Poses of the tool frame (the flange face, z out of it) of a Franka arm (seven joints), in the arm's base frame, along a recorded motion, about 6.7 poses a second.
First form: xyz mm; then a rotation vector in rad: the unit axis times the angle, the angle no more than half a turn.
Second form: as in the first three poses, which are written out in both.
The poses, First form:
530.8, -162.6, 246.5, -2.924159, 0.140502, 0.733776
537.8, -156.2, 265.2, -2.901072, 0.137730, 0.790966
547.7, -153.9, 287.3, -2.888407, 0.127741, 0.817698
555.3, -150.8, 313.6, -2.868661, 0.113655, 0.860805
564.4, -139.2, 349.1, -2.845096, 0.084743, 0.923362
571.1, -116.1, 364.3, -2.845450, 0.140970, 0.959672
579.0, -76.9, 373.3, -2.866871, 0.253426, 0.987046
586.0, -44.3, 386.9, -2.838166, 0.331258, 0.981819
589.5, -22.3, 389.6, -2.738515, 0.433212, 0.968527
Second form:
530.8, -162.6, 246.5, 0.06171, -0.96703, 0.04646, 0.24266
537.8, -156.2, 265.2, 0.06569, -0.96169, 0.04566, 0.26220
547.7, -153.9, 287.3, 0.06842, -0.95906, 0.04241, 0.27151
555.3, -150.8, 313.6, 0.07214, -0.95462, 0.03782, 0.28646
564.4, -139.2, 349.1, 0.07454, -0.94813, 0.02824, 0.30771
571.1, -116.1, 364.3, 0.06763, -0.94435, 0.04679, 0.31850
579.0, -76.9, 373.3, 0.04947, -0.94109, 0.08319, 0.32401
586.0, -44.3, 386.9, 0.06006, -0.93766, 0.10944, 0.32437
589.5, -22.3, 389.6, 0.10218, -0.92758, 0.14674, 0.32806

